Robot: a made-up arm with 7 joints. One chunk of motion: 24 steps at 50 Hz.
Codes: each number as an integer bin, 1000 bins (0 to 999) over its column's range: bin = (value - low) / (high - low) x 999, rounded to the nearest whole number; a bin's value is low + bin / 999 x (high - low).
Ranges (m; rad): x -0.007..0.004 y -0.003..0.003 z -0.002..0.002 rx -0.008..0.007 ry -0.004..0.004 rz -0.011..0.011
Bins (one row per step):
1: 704 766 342 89 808 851
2: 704 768 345 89 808 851
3: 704 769 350 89 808 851
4: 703 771 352 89 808 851
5: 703 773 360 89 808 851
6: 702 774 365 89 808 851
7: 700 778 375 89 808 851
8: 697 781 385 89 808 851
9: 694 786 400 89 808 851
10: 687 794 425 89 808 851
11: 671 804 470 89 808 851
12: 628 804 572 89 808 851
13: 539 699 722 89 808 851
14: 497 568 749 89 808 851
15: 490 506 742 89 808 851
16: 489 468 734 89 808 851
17: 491 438 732 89 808 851
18: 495 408 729 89 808 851
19: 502 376 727 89 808 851
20: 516 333 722 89 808 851
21: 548 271 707 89 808 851
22: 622 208 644 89 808 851
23: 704 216 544 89 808 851
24: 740 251 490 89 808 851
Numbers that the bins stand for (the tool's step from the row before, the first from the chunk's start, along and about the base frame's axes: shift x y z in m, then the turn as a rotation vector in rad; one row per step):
1: 0.00075 0.00160 -0.00063 -0.00666 0.00247 0.00774
2: 0.00075 0.00161 -0.00062 -0.00666 0.00247 0.00774
3: 0.00075 0.00162 -0.00060 -0.00666 0.00247 0.00774
4: 0.00074 0.00163 -0.00059 -0.00666 0.00247 0.00774
5: 0.00074 0.00164 -0.00056 -0.00666 0.00247 0.00774
6: 0.00073 0.00165 -0.00054 -0.00666 0.00247 0.00774
7: 0.00071 0.00167 -0.00050 -0.00666 0.00247 0.00774
8: 0.00067 0.00169 -0.00046 -0.00666 0.00247 0.00774
9: 0.00064 0.00172 -0.00040 -0.00666 0.00247 0.00774
10: 0.00056 0.00177 -0.00030 -0.00666 0.00247 0.00774
11: 0.00039 0.00183 -0.00012 -0.00666 0.00247 0.00774
12: -0.00009 0.00183 0.00029 -0.00666 0.00247 0.00774
13: -0.00107 0.00120 0.00089 -0.00666 0.00247 0.00774
14: -0.00153 0.00041 0.00100 -0.00666 0.00247 0.00774
15: -0.00160 0.00004 0.00097 -0.00666 0.00247 0.00774
16: -0.00162 -0.00019 0.00094 -0.00666 0.00247 0.00774
17: -0.00159 -0.00037 0.00093 -0.00666 0.00247 0.00774
18: -0.00155 -0.00055 0.00092 -0.00666 0.00247 0.00774
19: -0.00147 -0.00074 0.00091 -0.00666 0.00247 0.00774
20: -0.00132 -0.00100 0.00089 -0.00666 0.00247 0.00774
21: -0.00097 -0.00137 0.00083 -0.00666 0.00247 0.00774
22: -0.00015 -0.00175 0.00058 -0.00666 0.00247 0.00774
23: 0.00075 -0.00170 0.00018 -0.00666 0.00247 0.00774
24: 0.00115 -0.00149 -0.00004 -0.00666 0.00247 0.00774

